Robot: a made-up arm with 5 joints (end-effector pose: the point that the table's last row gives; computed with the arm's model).
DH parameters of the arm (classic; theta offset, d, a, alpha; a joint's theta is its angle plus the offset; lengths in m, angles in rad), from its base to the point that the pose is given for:
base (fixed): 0 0.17 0 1.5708
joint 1: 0 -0.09 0.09 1.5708
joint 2: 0 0.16 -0.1 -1.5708
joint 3: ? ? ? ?
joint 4: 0 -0.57 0.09 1.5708
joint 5: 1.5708 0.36 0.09 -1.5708
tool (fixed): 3.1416 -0.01 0 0
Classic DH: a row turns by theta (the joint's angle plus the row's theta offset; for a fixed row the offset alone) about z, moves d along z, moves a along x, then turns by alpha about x.
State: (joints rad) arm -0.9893 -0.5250 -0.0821 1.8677 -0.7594
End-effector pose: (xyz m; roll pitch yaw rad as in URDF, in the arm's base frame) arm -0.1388 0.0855 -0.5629 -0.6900 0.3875 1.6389
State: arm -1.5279 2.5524 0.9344 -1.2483 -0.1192
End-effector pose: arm 0.4087 -0.0926 -0.0776 -1.2536 -0.5977 -0.2660
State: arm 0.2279 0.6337 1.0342 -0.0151 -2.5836
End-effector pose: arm 0.5199 0.1946 0.6258 2.9654 0.6554 2.4266
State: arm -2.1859 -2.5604 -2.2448 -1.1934 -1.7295
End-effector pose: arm -0.7182 -0.3352 0.5049 1.5815 0.0905 1.7635
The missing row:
joint 3: -1.5708 -0.03 0.02 1.5708
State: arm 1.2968 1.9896 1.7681 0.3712 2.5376
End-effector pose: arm -0.3650 -0.0089 0.7233 2.0023 0.6917 -0.7729
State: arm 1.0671 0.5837 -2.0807 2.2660 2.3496
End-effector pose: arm 0.2201 0.2708 -0.6068 -2.3682 -0.4848 -1.7862
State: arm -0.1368 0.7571 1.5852 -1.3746 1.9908
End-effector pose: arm -0.0987 0.4683 0.6204 0.0753 0.5276 0.6526
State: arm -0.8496 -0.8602 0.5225 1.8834 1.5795
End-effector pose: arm 0.1980 0.4671 -0.3495 -1.6729 0.2939 -0.8882
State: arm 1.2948 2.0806 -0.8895 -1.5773 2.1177
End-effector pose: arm 0.3627 -0.4050 -0.0845 -1.5572 -1.3709 -2.3960
